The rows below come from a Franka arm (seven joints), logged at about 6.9 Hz.
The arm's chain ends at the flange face. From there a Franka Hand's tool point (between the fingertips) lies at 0.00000 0.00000 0.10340 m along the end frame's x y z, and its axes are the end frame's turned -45 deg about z.
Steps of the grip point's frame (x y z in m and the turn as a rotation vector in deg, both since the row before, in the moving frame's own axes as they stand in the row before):
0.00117 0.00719 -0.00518 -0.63 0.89 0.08
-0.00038 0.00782 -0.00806 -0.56 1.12 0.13
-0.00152 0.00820 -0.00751 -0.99 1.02 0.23
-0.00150 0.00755 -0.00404 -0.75 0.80 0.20
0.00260 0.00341 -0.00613 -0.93 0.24 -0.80
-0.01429 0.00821 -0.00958 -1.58 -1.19 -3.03
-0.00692 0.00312 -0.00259 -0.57 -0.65 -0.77
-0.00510 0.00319 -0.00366 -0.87 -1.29 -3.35
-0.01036 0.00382 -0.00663 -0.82 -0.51 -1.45
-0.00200 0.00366 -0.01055 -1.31 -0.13 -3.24
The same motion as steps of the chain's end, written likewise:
0.00397 0.00459 -0.00516 0.18 1.07 0.08
0.00312 0.00651 -0.00804 0.40 1.19 0.13
0.00216 0.00691 -0.00748 0.02 1.42 0.23
0.00230 0.00646 -0.00402 0.04 1.10 0.20
0.00275 -0.00030 -0.00612 -0.49 0.83 -0.80
-0.00489 0.01239 -0.00952 -1.96 0.28 -3.03
-0.00260 0.00554 -0.00258 -0.86 -0.06 -0.77
-0.00090 0.00309 -0.00362 -1.53 -0.30 -3.35
-0.00504 0.00833 -0.00662 -0.94 0.22 -1.45
-0.00038 0.00221 -0.01052 -1.02 0.83 -3.24

